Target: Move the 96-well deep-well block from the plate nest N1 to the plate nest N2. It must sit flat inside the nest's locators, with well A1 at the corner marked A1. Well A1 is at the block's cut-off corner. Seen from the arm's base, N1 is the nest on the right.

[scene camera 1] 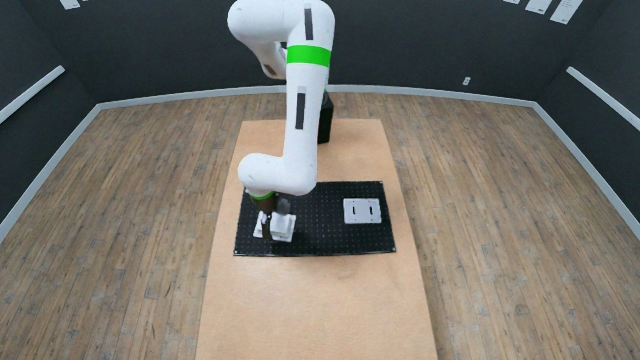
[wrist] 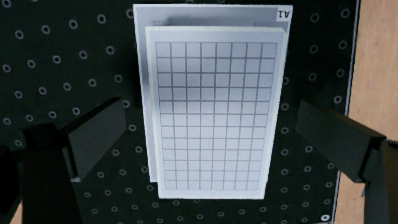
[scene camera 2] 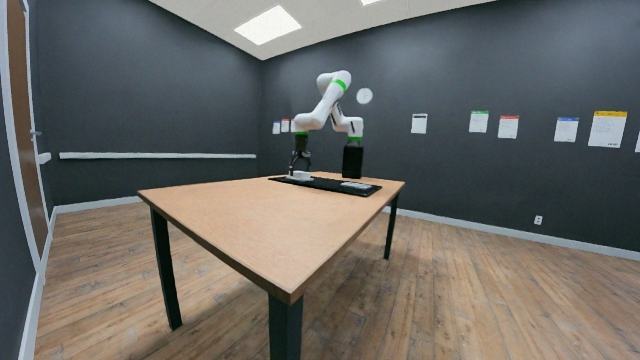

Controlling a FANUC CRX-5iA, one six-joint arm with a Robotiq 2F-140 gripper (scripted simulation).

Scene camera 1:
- plate nest N2: 362, 211
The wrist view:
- my gripper: 211, 114
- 96-well deep-well block: 214, 91
